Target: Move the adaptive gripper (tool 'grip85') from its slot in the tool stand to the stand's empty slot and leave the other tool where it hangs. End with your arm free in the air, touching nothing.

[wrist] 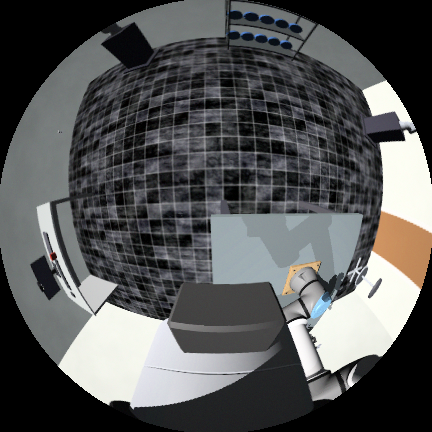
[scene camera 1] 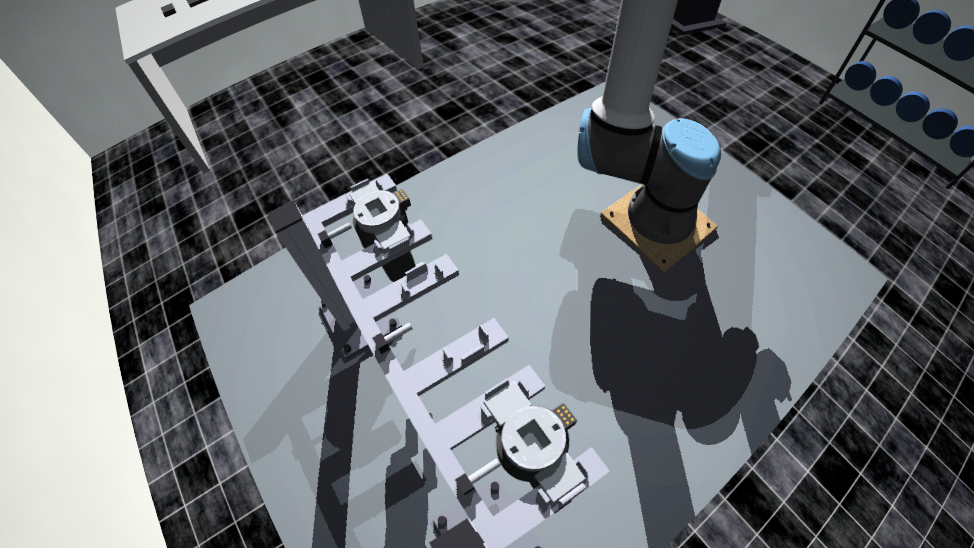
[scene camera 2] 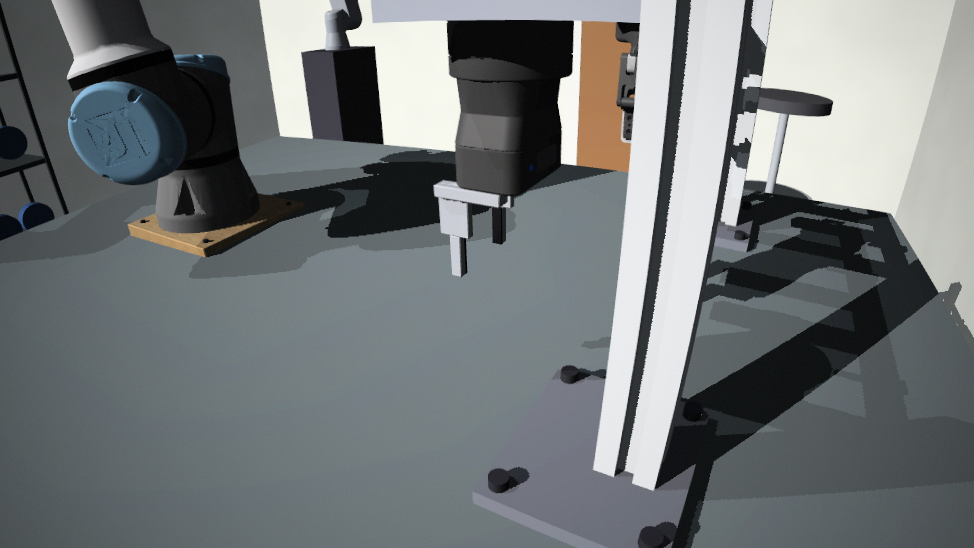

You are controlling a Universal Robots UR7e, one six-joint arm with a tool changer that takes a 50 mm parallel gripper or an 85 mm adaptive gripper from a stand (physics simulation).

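Where they show: arm's base, link origin: (wrist: 301, 278) (scene camera 1: 661, 215) (scene camera 2: 209, 213).
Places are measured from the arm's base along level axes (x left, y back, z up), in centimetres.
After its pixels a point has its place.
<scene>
The adaptive gripper (scene camera 1: 534, 463) (scene camera 2: 625, 88) hangs in the end slot of the tool stand (scene camera 1: 416, 407) @[x 24.8, y -61.2, z 26.9 cm] (scene camera 2: 691, 238) @[x -7.6, y -70.2, z 16.7 cm] nearest scene camera 1; the post partly hides it in scene camera 2, and its finger spread does not show. The parallel gripper (scene camera 1: 381, 221) (scene camera 2: 507, 149) hangs in the far end slot, its two fingers apart. The middle slot (scene camera 1: 435, 368) @[x 21.5, y -57.6, z 26.9 cm] holds no tool. My arm (scene camera 1: 640, 68) @[x -7.3, y -10.3, z 34.5 cm] (scene camera 2: 108, 34) @[x -11.5, y -13.1, z 26.8 cm] is raised, away from the stand. Its tool end is outside both scene views. The wrist view shows a dark block (wrist: 227, 307) of the wrist and no gripper fingers.
The arm's base stands on a wooden plate (scene camera 1: 664, 248) @[x 7.3, y -4.7, z -0.4 cm] (scene camera 2: 207, 246) @[x -5.9, y -11.3, z -0.2 cm] (wrist: 289, 285) @[x -7.0, y -3.4, z 1.6 cm] beside the stand. A white desk (scene camera 1: 204, 30) (wrist: 77, 285) and a shelf rack with blue discs are farther off. A round stool (scene camera 2: 793, 102) and a dark pedestal (scene camera 2: 343, 95) stand behind the work area.
</scene>
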